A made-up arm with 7 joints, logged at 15 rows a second.
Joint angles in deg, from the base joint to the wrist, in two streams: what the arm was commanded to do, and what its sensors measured. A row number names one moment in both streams.
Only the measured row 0 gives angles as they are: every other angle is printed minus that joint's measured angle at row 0.
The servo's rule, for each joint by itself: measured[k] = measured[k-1] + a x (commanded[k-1-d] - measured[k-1]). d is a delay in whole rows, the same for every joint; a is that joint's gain. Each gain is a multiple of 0.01, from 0.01 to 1. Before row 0 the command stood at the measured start. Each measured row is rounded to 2 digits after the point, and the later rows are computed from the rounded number. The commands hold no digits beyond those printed.
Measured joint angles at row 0: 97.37, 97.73, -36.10, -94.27, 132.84, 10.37, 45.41
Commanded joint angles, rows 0 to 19: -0.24, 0.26, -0.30, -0.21, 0.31, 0.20, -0.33; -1.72, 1.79, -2.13, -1.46, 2.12, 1.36, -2.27; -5.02, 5.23, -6.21, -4.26, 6.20, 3.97, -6.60; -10.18, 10.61, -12.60, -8.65, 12.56, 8.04, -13.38; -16.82, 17.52, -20.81, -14.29, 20.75, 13.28, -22.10; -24.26, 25.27, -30.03, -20.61, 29.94, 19.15, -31.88; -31.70, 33.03, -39.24, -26.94, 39.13, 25.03, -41.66; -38.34, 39.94, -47.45, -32.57, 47.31, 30.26, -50.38; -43.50, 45.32, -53.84, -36.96, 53.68, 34.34, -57.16; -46.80, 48.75, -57.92, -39.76, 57.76, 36.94, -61.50; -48.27, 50.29, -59.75, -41.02, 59.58, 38.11, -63.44; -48.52, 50.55, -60.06, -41.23, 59.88, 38.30, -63.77; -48.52, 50.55, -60.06, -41.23, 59.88, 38.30, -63.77; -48.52, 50.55, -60.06, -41.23, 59.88, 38.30, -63.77; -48.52, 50.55, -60.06, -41.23, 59.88, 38.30, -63.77; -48.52, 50.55, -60.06, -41.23, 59.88, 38.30, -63.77; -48.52, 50.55, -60.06, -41.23, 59.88, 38.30, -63.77; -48.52, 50.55, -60.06, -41.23, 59.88, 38.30, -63.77; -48.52, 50.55, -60.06, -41.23, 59.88, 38.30, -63.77; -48.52, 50.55, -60.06, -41.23, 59.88, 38.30, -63.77
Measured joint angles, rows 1 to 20: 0.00, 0.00, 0.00, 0.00, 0.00, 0.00, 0.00; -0.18, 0.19, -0.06, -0.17, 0.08, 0.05, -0.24; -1.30, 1.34, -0.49, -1.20, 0.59, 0.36, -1.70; -4.02, 4.14, -1.69, -3.65, 1.99, 1.23, -5.23; -8.52, 8.80, -3.98, -7.65, 4.63, 2.86, -11.10; -14.58, 15.08, -7.51, -12.96, 8.66, 5.36, -19.02; -21.65, 22.42, -12.24, -19.08, 13.98, 8.67, -28.28; -28.99, 30.06, -17.91, -25.37, 20.27, 12.60, -37.91; -35.82, 37.17, -24.11, -31.13, 27.03, 16.84, -46.89; -41.43, 43.04, -30.35, -35.79, 33.69, 21.04, -54.28; -45.35, 47.15, -36.14, -38.97, 39.71, 24.86, -59.48; -47.48, 49.41, -41.10, -40.61, 44.68, 28.04, -62.33; -48.24, 50.23, -45.08, -41.11, 48.48, 30.50, -63.37; -48.44, 50.46, -48.23, -41.21, 51.33, 32.37, -63.66; -48.50, 50.52, -50.71, -41.23, 53.47, 33.79, -63.74; -48.51, 50.54, -52.67, -41.23, 55.07, 34.87, -63.76; -48.52, 50.55, -54.22, -41.23, 56.27, 35.69, -63.77; -48.52, 50.55, -55.45, -41.23, 57.17, 36.32, -63.77; -48.52, 50.55, -56.42, -41.23, 57.85, 36.80, -63.77; -48.52, 50.55, -57.18, -41.23, 58.36, 37.16, -63.77
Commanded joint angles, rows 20 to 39: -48.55, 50.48, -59.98, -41.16, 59.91, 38.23, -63.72; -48.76, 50.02, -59.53, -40.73, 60.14, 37.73, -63.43; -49.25, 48.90, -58.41, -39.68, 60.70, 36.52, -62.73; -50.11, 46.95, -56.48, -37.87, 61.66, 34.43, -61.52; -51.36, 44.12, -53.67, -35.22, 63.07, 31.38, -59.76; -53.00, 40.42, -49.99, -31.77, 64.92, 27.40, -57.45; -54.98, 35.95, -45.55, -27.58, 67.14, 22.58, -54.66; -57.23, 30.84, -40.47, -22.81, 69.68, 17.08, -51.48; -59.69, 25.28, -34.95, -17.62, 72.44, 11.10, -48.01; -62.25, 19.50, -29.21, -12.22, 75.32, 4.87, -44.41; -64.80, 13.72, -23.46, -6.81, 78.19, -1.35, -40.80; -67.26, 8.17, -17.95, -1.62, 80.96, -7.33, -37.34; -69.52, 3.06, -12.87, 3.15, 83.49, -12.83, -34.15; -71.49, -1.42, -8.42, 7.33, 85.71, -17.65, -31.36; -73.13, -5.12, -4.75, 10.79, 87.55, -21.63, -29.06; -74.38, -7.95, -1.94, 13.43, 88.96, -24.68, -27.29; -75.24, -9.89, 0.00, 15.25, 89.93, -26.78, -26.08; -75.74, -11.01, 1.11, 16.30, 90.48, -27.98, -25.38; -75.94, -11.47, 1.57, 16.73, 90.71, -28.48, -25.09; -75.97, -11.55, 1.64, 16.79, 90.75, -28.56, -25.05
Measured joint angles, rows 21 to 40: -48.52, 50.55, -57.78, -41.23, 58.74, 37.43, -63.77; -48.54, 50.50, -58.24, -41.17, 59.03, 37.62, -63.73; -48.70, 50.15, -58.51, -40.82, 59.31, 37.65, -63.51; -49.10, 49.25, -58.49, -39.91, 59.66, 37.38, -62.95; -49.84, 47.59, -58.07, -38.28, 60.16, 36.67, -61.92; -50.95, 45.09, -57.15, -35.83, 60.89, 35.40, -60.36; -52.45, 41.73, -55.65, -32.58, 61.90, 33.48, -58.26; -54.30, 37.57, -53.53, -28.58, 63.21, 30.86, -55.67; -56.44, 32.72, -50.79, -23.96, 64.83, 27.55, -52.65; -58.81, 27.36, -47.46, -18.89, 66.73, 23.60, -49.31; -61.32, 21.70, -43.63, -13.55, 68.88, 19.10, -45.78; -63.86, 15.95, -39.39, -8.16, 71.21, 14.19, -42.19; -66.34, 10.35, -34.89, -2.93, 73.65, 9.03, -38.70; -68.66, 5.10, -30.27, 1.93, 76.11, 3.78, -35.42; -70.73, 0.41, -25.68, 6.25, 78.51, -1.36, -32.50; -72.48, -3.57, -21.28, 9.88, 80.77, -6.22, -30.02; -73.87, -6.72, -17.22, 12.72, 82.82, -10.65, -28.05; -74.87, -9.00, -13.60, 14.74, 84.60, -14.52, -26.63; -75.51, -10.45, -10.51, 15.99, 86.07, -17.75, -25.73; -75.82, -11.18, -7.97, 16.58, 87.23, -20.33, -25.27
